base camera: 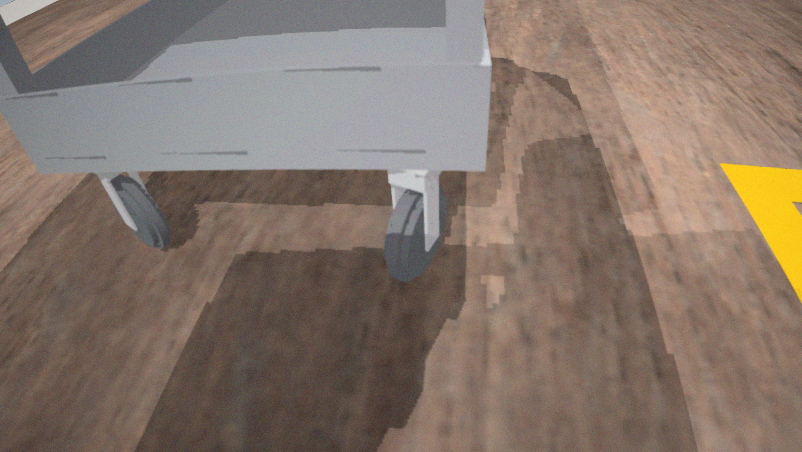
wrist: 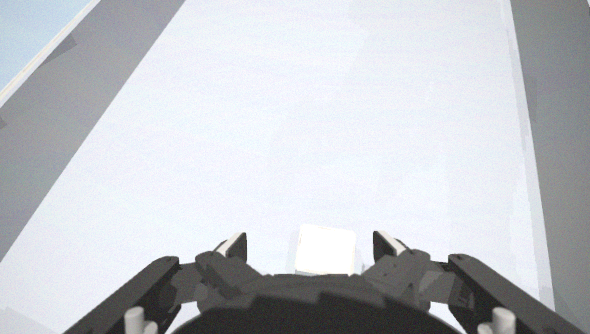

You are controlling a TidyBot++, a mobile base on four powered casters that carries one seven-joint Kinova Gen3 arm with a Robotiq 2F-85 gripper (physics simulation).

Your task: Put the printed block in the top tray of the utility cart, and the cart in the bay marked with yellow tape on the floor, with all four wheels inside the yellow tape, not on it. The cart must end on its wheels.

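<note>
The printed block (wrist: 326, 249), white, lies on the floor of the cart's top tray (wrist: 300, 125) in the wrist view. My gripper (wrist: 309, 245) is open around it, with a gap between the block and each fingertip. The block's lower part is hidden behind the gripper's body. The grey utility cart (base camera: 252, 120) stands at the upper left in the base camera view, with two of its casters (base camera: 412, 235) (base camera: 140, 213) on the floor. The yellow tape (base camera: 769, 224) shows at the right edge, apart from the cart.
The tray's grey side walls (wrist: 65, 125) (wrist: 560, 125) rise left and right in the wrist view. The wooden floor (base camera: 533, 364) extends in front of the cart and between it and the tape. Shadows lie under and beside the cart.
</note>
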